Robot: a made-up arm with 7 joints. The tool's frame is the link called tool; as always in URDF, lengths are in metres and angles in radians.
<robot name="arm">
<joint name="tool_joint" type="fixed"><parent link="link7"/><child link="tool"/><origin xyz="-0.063 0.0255 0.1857"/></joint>
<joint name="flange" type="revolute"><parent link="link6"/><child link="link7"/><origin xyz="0.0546 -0.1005 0.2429"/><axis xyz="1 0 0"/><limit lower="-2.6" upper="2.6"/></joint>
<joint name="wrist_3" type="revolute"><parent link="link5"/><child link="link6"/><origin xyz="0.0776 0.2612 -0.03"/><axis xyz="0 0 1"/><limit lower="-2.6" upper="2.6"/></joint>
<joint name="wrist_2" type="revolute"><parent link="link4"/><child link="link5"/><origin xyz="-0.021 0.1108 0.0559"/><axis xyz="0 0 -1"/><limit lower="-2.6" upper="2.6"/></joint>
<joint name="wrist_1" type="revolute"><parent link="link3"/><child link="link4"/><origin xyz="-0.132 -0.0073 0.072"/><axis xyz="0 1 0"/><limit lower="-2.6" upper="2.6"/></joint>
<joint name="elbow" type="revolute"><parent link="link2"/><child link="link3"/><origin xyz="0.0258 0.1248 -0.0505"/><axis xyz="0 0 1"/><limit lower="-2.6" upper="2.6"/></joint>
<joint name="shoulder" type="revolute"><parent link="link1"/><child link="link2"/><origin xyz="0.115 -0.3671 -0.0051"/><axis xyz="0 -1 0"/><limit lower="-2.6" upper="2.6"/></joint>
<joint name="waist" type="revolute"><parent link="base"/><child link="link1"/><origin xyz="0 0 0.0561"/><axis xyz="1 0 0"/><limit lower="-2.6" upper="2.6"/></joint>
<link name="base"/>
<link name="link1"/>
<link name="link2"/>
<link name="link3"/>
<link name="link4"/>
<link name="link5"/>
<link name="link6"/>
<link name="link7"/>
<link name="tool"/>
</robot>
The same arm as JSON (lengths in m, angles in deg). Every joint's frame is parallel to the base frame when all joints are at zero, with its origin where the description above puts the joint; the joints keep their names.
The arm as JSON. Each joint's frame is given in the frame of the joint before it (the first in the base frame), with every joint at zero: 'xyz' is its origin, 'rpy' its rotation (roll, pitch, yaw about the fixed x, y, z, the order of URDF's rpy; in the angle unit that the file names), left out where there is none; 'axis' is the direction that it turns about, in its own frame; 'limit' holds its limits. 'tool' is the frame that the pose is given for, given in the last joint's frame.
{
  "units": {
    "length": "m",
    "angle": "deg"
  },
  "joints": [
    {
      "name": "waist",
      "type": "revolute",
      "origin": {
        "xyz": [
          0.0,
          0.0,
          0.0561
        ]
      },
      "axis": "+x",
      "limit": {
        "lower": -148.97,
        "upper": 148.97
      }
    },
    {
      "name": "shoulder",
      "type": "revolute",
      "origin": {
        "xyz": [
          0.115,
          -0.3671,
          -0.0051
        ]
      },
      "axis": "-y",
      "limit": {
        "lower": -148.97,
        "upper": 148.97
      }
    },
    {
      "name": "elbow",
      "type": "revolute",
      "origin": {
        "xyz": [
          0.0258,
          0.1248,
          -0.0505
        ]
      },
      "axis": "+z",
      "limit": {
        "lower": -148.97,
        "upper": 148.97
      }
    },
    {
      "name": "wrist_1",
      "type": "revolute",
      "origin": {
        "xyz": [
          -0.132,
          -0.0073,
          0.072
        ]
      },
      "axis": "+y",
      "limit": {
        "lower": -148.97,
        "upper": 148.97
      }
    },
    {
      "name": "wrist_2",
      "type": "revolute",
      "origin": {
        "xyz": [
          -0.021,
          0.1108,
          0.0559
        ]
      },
      "axis": "-z",
      "limit": {
        "lower": -148.97,
        "upper": 148.97
      }
    },
    {
      "name": "wrist_3",
      "type": "revolute",
      "origin": {
        "xyz": [
          0.0776,
          0.2612,
          -0.03
        ]
      },
      "axis": "+z",
      "limit": {
        "lower": -148.97,
        "upper": 148.97
      }
    },
    {
      "name": "flange",
      "type": "revolute",
      "origin": {
        "xyz": [
          0.0546,
          -0.1005,
          0.2429
        ]
      },
      "axis": "+x",
      "limit": {
        "lower": -148.97,
        "upper": 148.97
      }
    }
  ],
  "tool": {
    "origin": {
      "xyz": [
        -0.063,
        0.0255,
        0.1857
      ]
    }
  }
}

